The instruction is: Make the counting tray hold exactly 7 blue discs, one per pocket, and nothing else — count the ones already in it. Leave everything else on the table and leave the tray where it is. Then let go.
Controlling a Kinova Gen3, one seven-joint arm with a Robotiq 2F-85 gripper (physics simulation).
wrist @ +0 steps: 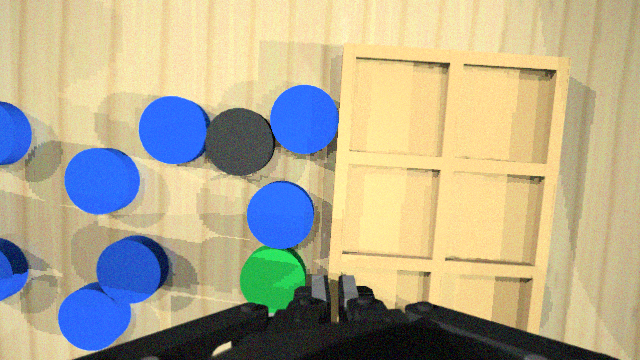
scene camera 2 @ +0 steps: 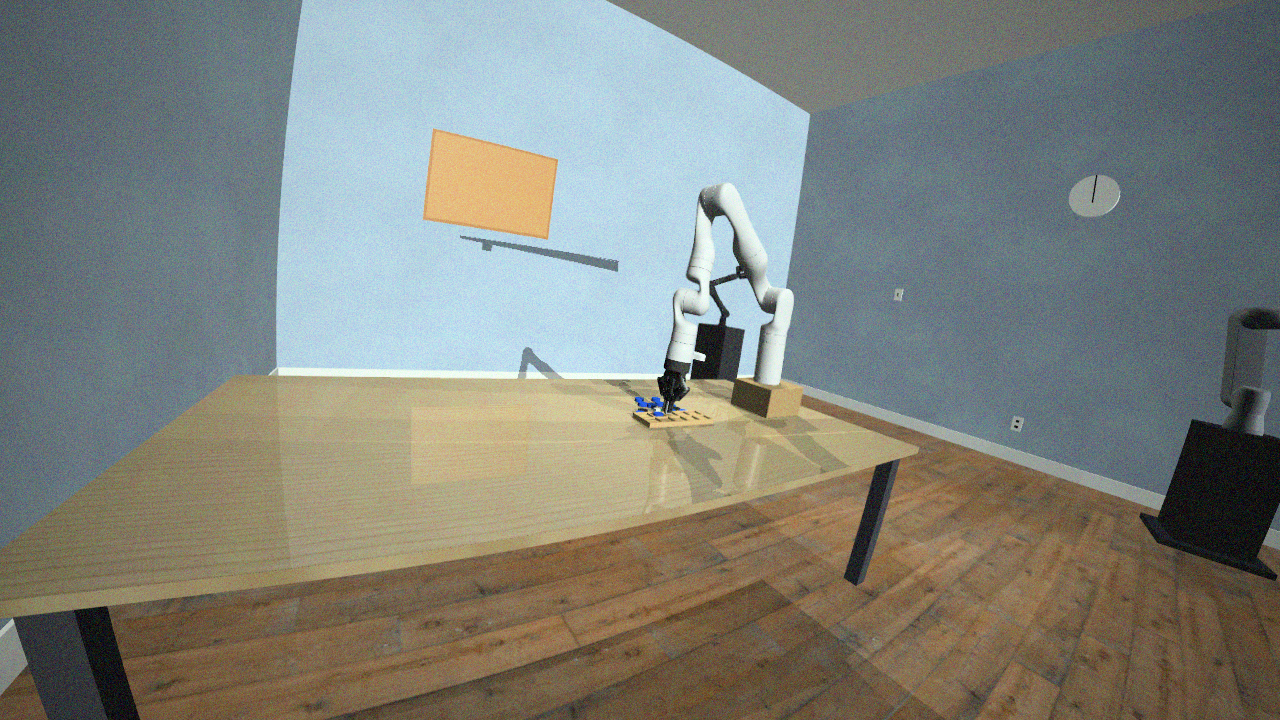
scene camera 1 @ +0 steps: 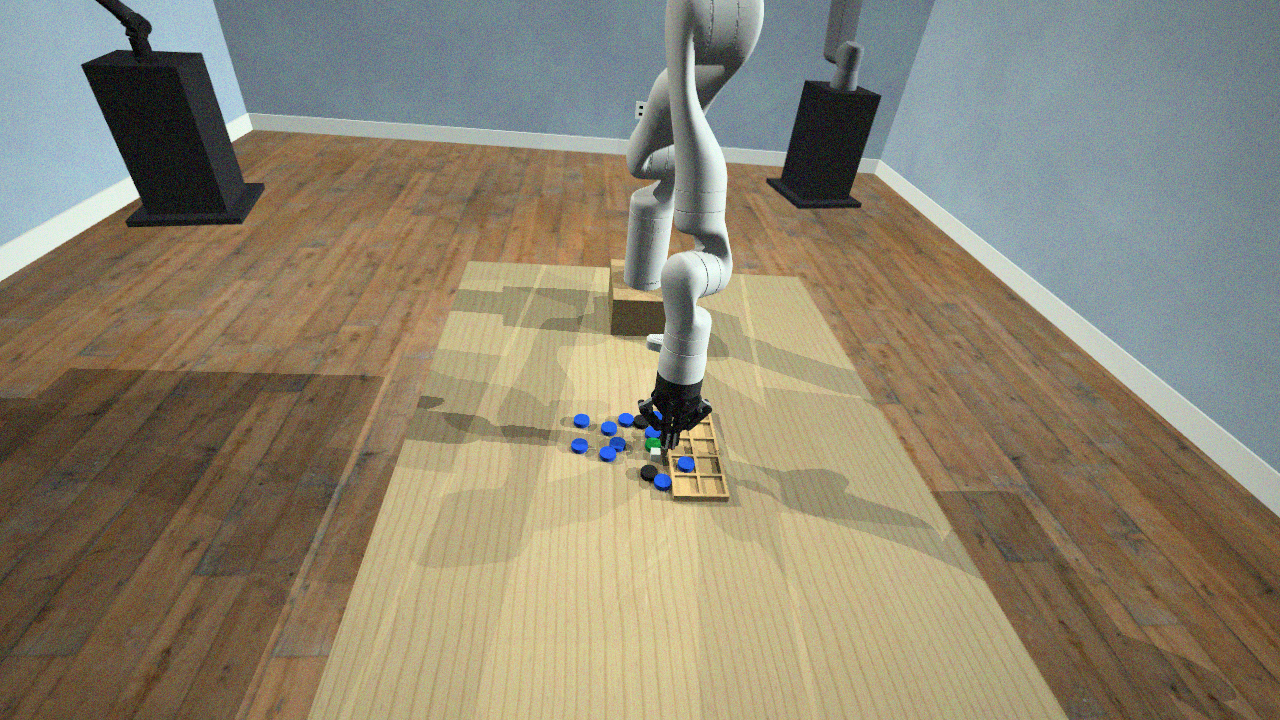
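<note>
The counting tray (scene camera 1: 700, 497) (scene camera 2: 680, 424) (wrist: 450, 52) is a light wooden tray with two columns of pockets. One blue disc (scene camera 1: 685, 463) (scene camera 2: 657, 413) sits in a left-column pocket near the tray's front end. The upper four pockets in the wrist view are empty; the arm hides some pockets. My gripper (scene camera 1: 669, 444) (scene camera 2: 669, 410) (wrist: 332, 297) is low at the tray's left wall, its fingers nearly together with the wall's thin edge between them. Several loose blue discs (scene camera 1: 581, 420) (wrist: 172, 130) lie left of the tray. One blue disc (wrist: 304, 119) lies right beside the wall.
A green disc (scene camera 1: 652, 444) (wrist: 272, 275) lies just left of my fingers, against a blue disc (wrist: 280, 214). Black discs (scene camera 1: 648, 472) (wrist: 240, 141) and a small white cube (scene camera 1: 655, 454) lie left of the tray. A blue disc (scene camera 1: 662, 481) lies near its front left corner.
</note>
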